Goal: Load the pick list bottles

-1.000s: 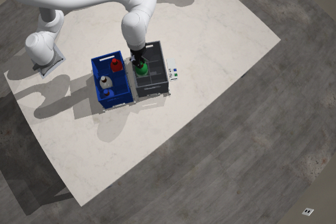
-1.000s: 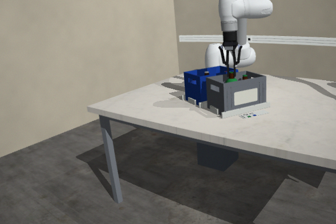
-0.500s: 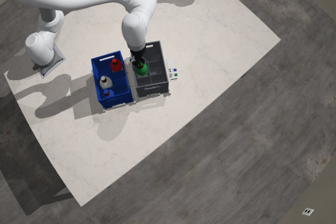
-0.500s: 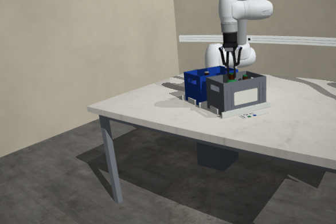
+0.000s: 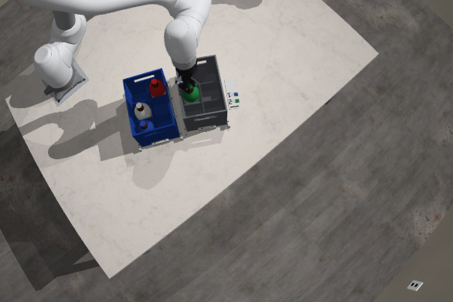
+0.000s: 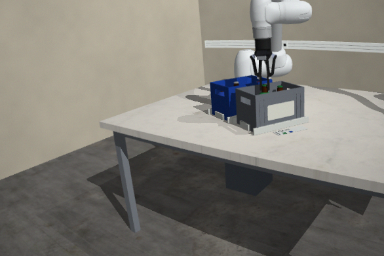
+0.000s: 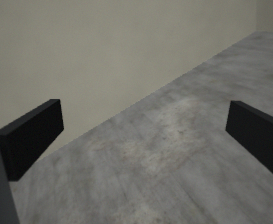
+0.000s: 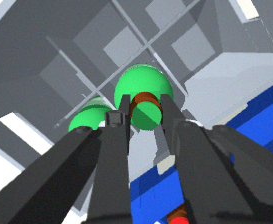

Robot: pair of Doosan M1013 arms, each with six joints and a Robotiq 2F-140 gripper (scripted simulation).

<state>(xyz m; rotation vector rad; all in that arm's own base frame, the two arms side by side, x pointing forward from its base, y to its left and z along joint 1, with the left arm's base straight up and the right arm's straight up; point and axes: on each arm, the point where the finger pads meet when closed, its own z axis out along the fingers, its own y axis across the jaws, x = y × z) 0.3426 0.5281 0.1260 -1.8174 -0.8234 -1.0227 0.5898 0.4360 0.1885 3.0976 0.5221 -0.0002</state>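
Now: right hand 25 cm to the left of the blue bottle, 10 cm above it and 1 cm past it. Also, from my right hand: dark grey crate (10 cm below, 4 cm to the left, 2 cm ahead); then blue crate (18 cm to the right, 10 cm below, 7 cm behind); then red bottle (13 cm behind, 10 cm to the right, 10 cm below).
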